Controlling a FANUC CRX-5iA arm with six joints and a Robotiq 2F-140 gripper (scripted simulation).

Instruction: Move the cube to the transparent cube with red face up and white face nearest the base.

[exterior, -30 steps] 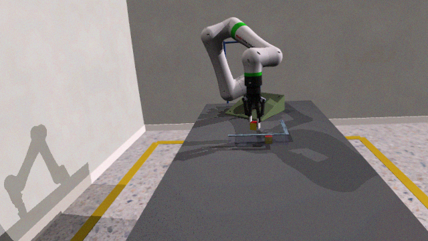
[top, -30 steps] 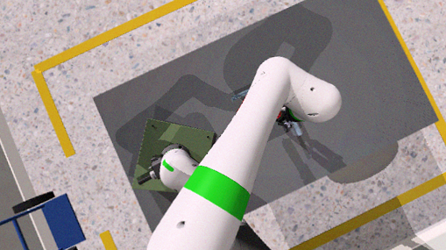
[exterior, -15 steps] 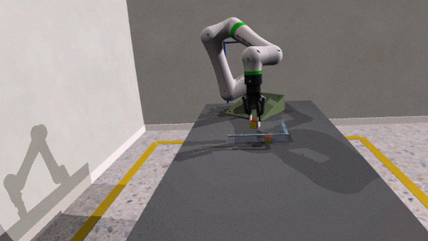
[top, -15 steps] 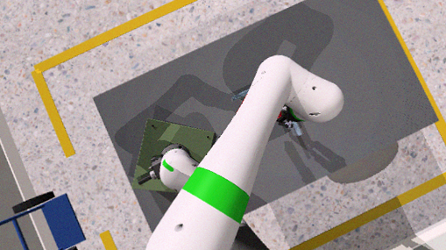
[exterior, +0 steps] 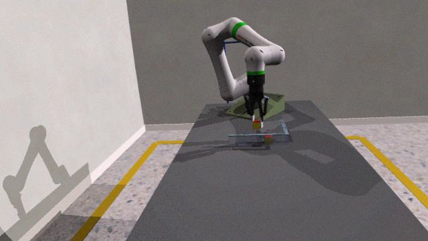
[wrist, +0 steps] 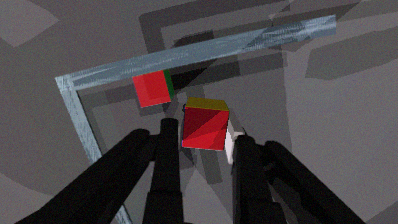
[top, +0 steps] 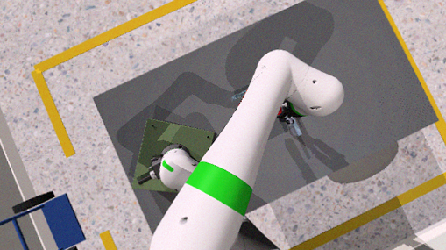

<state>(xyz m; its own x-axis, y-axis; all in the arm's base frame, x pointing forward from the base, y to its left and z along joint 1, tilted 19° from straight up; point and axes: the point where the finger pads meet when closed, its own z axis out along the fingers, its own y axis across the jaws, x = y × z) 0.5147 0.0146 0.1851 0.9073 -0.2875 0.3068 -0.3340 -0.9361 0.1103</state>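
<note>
My gripper is now 4 cm short of the transparent cube, 6 cm to the right of it and 9 cm above it. Round my hand: rail: 7 cm ahead, 7 cm below.
</note>
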